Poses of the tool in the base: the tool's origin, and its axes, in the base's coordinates. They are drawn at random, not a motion.
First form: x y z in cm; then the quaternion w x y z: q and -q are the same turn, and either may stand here.
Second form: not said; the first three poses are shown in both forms.
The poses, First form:
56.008, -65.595, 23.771, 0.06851, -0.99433, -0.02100, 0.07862
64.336, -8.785, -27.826, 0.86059, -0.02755, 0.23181, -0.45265
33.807, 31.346, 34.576, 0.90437, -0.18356, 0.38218, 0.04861
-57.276, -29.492, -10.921, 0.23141, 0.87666, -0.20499, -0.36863
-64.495, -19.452, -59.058, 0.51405, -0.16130, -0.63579, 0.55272
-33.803, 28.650, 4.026, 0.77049, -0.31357, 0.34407, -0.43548
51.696, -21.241, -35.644, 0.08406, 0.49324, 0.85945, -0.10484
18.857, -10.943, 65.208, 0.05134, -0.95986, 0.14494, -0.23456
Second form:
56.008, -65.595, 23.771, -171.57, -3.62, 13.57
64.336, -8.785, -27.826, -3.31, 27.87, -54.42
33.807, 31.346, 34.576, -21.73, 45.25, 5.75
-57.276, -29.492, -10.921, 138.09, -32.29, -58.07
-64.495, -19.452, -59.058, -22.21, -87.56, 76.12
-33.803, 28.650, 4.026, -38.96, 42.75, -54.11
51.696, -21.241, -35.644, 84.32, 146.93, -17.92
18.857, -10.943, 65.208, -167.35, 25.27, -40.89

